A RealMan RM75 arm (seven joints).
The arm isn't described. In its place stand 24 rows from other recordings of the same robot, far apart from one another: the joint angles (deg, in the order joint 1, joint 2, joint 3, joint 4, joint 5, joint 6, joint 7), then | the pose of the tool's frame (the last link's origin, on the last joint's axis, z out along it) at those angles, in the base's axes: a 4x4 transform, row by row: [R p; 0 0 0 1], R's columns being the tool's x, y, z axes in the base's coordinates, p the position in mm.
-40.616, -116.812, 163.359, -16.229, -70.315, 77.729, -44.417 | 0.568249 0.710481 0.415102 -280.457; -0.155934 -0.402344 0.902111 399.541; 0.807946 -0.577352 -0.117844 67.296; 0 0 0 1
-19.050, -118.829, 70.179, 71.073, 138.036, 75.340, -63.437 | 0.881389 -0.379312 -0.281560 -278.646; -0.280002 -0.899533 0.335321 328.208; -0.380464 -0.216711 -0.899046 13.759; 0 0 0 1
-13.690, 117.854, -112.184, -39.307, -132.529, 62.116, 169.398 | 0.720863 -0.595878 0.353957 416.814; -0.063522 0.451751 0.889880 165.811; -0.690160 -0.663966 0.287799 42.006; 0 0 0 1
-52.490, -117.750, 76.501, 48.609, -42.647, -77.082, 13.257 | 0.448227 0.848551 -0.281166 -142.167; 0.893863 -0.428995 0.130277 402.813; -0.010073 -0.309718 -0.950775 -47.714; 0 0 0 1
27.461, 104.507, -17.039, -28.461, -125.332, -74.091, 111.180 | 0.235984 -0.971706 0.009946 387.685; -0.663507 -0.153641 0.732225 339.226; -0.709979 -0.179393 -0.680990 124.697; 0 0 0 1
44.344, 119.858, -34.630, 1.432, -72.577, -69.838, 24.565 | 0.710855 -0.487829 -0.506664 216.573; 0.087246 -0.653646 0.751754 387.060; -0.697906 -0.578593 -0.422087 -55.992; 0 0 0 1
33.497, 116.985, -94.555, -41.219, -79.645, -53.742, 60.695 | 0.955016 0.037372 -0.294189 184.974; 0.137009 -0.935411 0.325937 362.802; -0.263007 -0.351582 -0.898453 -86.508; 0 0 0 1
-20.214, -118.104, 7.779, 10.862, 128.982, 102.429, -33.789 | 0.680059 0.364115 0.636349 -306.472; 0.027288 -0.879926 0.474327 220.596; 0.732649 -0.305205 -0.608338 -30.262; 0 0 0 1
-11.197, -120.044, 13.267, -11.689, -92.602, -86.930, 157.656 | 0.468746 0.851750 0.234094 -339.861; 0.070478 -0.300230 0.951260 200.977; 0.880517 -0.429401 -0.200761 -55.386; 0 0 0 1
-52.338, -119.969, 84.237, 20.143, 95.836, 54.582, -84.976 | 0.955323 0.278231 0.099724 -170.757; 0.254314 -0.945721 0.202329 386.736; 0.150605 -0.167928 -0.974227 -119.863; 0 0 0 1
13.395, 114.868, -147.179, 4.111, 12.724, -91.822, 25.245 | 0.765793 -0.488853 -0.417832 357.712; -0.139861 -0.760781 0.633760 182.388; -0.627694 -0.426890 -0.650972 -37.501; 0 0 0 1
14.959, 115.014, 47.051, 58.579, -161.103, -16.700, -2.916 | 0.897268 -0.392224 -0.202660 207.052; -0.123232 -0.663300 0.738137 305.182; -0.423939 -0.637333 -0.643492 -117.350; 0 0 0 1
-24.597, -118.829, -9.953, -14.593, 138.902, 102.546, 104.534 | 0.076655 -0.503535 0.860567 -215.227; -0.650126 0.629149 0.426037 226.660; -0.755950 -0.592135 -0.279134 -66.787; 0 0 0 1
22.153, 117.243, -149.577, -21.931, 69.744, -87.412, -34.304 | 0.887336 -0.283917 -0.363353 275.236; 0.404155 0.099453 0.909268 307.178; -0.222020 -0.953677 0.202994 3.238; 0 0 0 1
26.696, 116.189, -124.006, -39.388, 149.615, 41.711, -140.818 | 0.898138 -0.185168 -0.398825 198.902; 0.010224 -0.897970 0.439937 315.901; -0.439596 -0.399201 -0.804608 -126.853; 0 0 0 1
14.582, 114.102, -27.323, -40.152, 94.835, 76.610, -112.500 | 0.673719 -0.701271 -0.233069 366.287; -0.056895 -0.363676 0.929786 302.132; -0.736794 -0.613154 -0.284915 139.201; 0 0 0 1
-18.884, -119.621, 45.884, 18.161, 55.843, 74.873, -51.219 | 0.444108 0.833929 0.327613 -333.614; 0.013834 -0.371990 0.928134 313.571; 0.895867 -0.407659 -0.176740 29.504; 0 0 0 1
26.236, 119.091, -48.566, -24.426, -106.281, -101.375, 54.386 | 0.765262 -0.171539 -0.620442 257.467; -0.130710 -0.985169 0.111158 259.512; -0.630308 -0.003967 -0.776335 -38.505; 0 0 0 1
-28.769, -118.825, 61.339, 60.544, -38.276, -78.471, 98.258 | 0.962998 -0.003053 -0.269491 -274.553; 0.074095 -0.958405 0.275627 352.170; -0.259123 -0.285397 -0.922716 11.248; 0 0 0 1
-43.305, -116.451, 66.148, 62.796, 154.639, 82.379, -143.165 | 0.682978 0.567771 -0.459540 -202.835; 0.721428 -0.622843 0.302668 407.124; -0.114375 -0.538241 -0.834994 31.086; 0 0 0 1
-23.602, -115.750, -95.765, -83.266, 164.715, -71.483, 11.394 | 0.591845 0.541787 -0.596814 -242.818; 0.800467 -0.308048 0.514158 369.021; 0.094717 -0.782032 -0.615999 48.749; 0 0 0 1
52.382, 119.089, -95.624, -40.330, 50.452, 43.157, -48.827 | 0.936946 -0.273435 0.217638 142.195; -0.343257 -0.836990 0.426171 426.810; 0.065631 -0.474005 -0.878073 -99.871; 0 0 0 1
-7.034, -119.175, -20.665, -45.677, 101.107, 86.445, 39.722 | 0.811664 0.572637 0.115272 -257.888; -0.209297 0.100869 0.972636 227.349; 0.545340 -0.813580 0.201723 -49.510; 0 0 0 1
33.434, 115.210, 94.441, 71.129, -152.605, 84.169, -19.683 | 0.546898 -0.610372 0.573017 223.399; -0.814205 -0.547083 0.194345 358.403; 0.194865 -0.572840 -0.796167 1.803; 0 0 0 1
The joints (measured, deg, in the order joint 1, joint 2, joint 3, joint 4, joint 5, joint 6, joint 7), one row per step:
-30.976 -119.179 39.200 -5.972 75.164 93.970 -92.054
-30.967 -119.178 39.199 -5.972 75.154 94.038 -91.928
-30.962 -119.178 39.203 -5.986 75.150 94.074 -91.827
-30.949 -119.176 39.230 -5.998 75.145 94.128 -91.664
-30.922 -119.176 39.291 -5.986 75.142 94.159 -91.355
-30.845 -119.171 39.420 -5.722 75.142 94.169 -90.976
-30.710 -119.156 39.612 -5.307 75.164 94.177 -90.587
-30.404 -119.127 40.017 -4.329 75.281 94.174 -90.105
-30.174 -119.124 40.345 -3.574 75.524 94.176 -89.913
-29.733 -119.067 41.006 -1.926 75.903 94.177 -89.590
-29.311 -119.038 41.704 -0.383 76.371 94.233 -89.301
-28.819 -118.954 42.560 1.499 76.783 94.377 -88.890
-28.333 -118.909 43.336 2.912 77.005 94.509 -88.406
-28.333 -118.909 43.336 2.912 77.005 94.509 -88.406
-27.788 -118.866 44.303 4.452 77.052 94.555 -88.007
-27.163 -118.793 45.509 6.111 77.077 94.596 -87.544
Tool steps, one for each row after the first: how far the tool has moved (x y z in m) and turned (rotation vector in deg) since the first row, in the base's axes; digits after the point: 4 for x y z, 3 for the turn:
0.0001 -0.0001 0.0001 0.110 0.038 -0.078
0.0001 -0.0002 0.0001 0.177 0.075 -0.125
0.0001 -0.0004 0.0002 0.277 0.155 -0.210
0.0000 -0.0006 0.0001 0.457 0.372 -0.344
-0.0003 -0.0005 0.0006 0.794 0.811 -0.611
-0.0008 -0.0004 0.0014 1.179 1.378 -0.951
-0.0021 -0.0001 0.0031 1.770 2.434 -1.618
-0.0028 -0.0001 0.0040 1.969 3.172 -2.177
-0.0043 0.0004 0.0066 2.509 4.681 -3.319
-0.0054 0.0004 0.0085 2.851 6.096 -4.528
-0.0065 0.0007 0.0116 3.449 7.785 -6.031
-0.0077 0.0003 0.0137 3.961 9.138 -7.165
-0.0077 0.0003 0.0137 3.961 9.138 -7.165
-0.0091 -0.0001 0.0159 4.453 10.537 -8.248
-0.0106 -0.0009 0.0180 4.895 12.113 -9.489

